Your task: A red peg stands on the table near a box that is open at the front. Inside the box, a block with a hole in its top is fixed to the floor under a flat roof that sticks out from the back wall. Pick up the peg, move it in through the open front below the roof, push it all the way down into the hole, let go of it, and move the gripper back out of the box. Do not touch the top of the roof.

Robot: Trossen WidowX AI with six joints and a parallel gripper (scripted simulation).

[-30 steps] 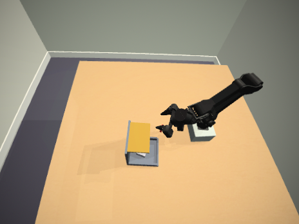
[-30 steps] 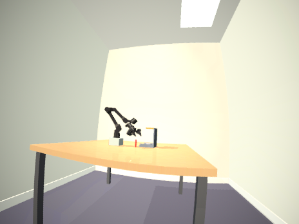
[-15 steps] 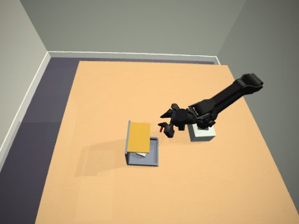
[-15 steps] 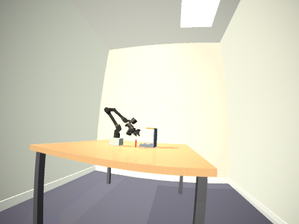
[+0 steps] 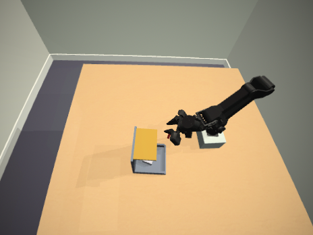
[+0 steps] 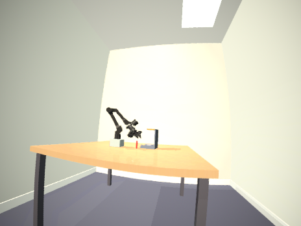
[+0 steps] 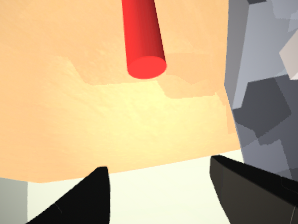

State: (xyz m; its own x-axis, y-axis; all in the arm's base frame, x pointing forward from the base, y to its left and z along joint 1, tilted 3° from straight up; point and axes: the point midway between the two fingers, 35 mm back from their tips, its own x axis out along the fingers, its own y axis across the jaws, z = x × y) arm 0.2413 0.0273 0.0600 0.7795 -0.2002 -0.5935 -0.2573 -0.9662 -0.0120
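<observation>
Right now the red peg is 70 mm below my gripper tip and 30 mm behind it. From my gripper tip the other things lie so: grey back wall: 150 mm to the left, 140 mm ahead; roof: 140 mm to the left, 100 mm above, 90 mm ahead.
</observation>
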